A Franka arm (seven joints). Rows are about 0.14 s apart.
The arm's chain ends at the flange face. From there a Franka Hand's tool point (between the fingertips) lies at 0.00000 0.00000 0.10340 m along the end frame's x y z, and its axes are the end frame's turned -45 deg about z.
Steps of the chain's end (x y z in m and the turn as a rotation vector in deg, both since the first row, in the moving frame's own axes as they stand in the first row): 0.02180 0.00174 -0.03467 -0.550 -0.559 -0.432; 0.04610 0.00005 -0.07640 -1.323 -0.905 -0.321; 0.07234 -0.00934 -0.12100 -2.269 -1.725 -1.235; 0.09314 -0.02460 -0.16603 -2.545 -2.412 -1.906; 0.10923 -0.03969 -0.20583 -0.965 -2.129 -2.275
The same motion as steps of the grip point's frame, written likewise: 0.01277 0.01664 -0.03468 0.006 -0.784 -0.432; 0.02972 0.03317 -0.07644 -0.296 -1.575 -0.321; 0.05267 0.04530 -0.12113 -0.385 -2.824 -1.235; 0.07694 0.04874 -0.16622 -0.094 -3.505 -1.906; 0.10133 0.04777 -0.20592 0.823 -2.188 -2.275
